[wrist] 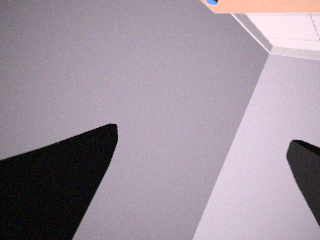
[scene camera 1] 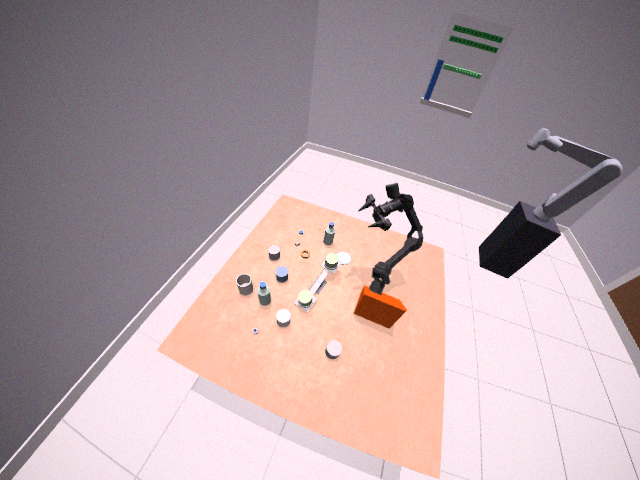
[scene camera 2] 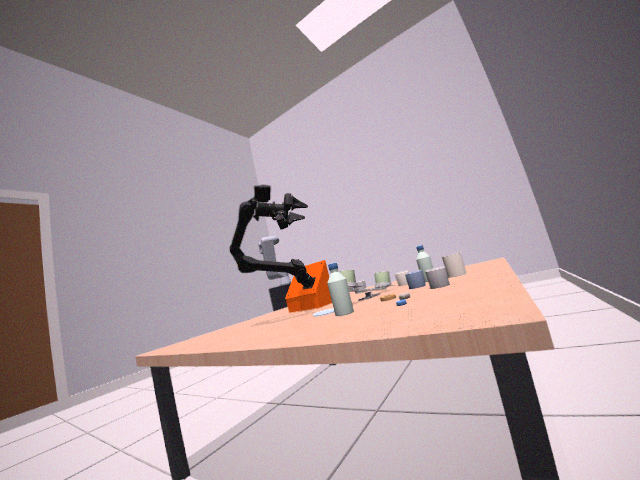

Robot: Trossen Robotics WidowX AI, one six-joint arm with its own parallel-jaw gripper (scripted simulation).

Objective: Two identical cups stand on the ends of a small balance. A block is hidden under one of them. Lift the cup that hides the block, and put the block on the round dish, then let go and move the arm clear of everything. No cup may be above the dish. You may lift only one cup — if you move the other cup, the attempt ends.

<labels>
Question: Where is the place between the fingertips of the gripper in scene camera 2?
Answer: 306, 212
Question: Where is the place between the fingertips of the gripper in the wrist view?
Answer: At 199, 139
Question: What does the gripper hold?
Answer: Nothing.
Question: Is the gripper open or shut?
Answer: Open.
</labels>
